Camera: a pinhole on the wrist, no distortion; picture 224 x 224 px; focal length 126.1 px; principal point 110.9 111.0 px. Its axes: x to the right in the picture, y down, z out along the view. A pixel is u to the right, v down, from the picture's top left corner.
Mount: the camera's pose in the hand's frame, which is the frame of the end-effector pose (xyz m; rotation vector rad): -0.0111 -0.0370 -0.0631 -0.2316 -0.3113 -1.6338
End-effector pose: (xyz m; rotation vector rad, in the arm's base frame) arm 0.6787 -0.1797 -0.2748 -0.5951 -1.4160 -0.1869
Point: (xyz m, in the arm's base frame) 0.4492 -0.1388 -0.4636
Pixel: 154.1 26.4
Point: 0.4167 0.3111 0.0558
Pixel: 94.5 200.3
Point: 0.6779 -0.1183 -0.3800
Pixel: 37.9 33.0
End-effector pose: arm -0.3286 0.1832 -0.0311 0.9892 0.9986 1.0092
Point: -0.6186 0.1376 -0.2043
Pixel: behind the camera
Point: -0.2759 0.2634 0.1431
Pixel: 12.1 149.5
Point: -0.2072 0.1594 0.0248
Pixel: 115.4 118.8
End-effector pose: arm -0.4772 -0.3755 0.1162 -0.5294 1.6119 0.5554
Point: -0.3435 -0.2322 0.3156
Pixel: 124.3 15.5
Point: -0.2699 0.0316 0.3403
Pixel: 99.7 55.4
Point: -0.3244 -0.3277 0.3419
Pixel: outside the picture
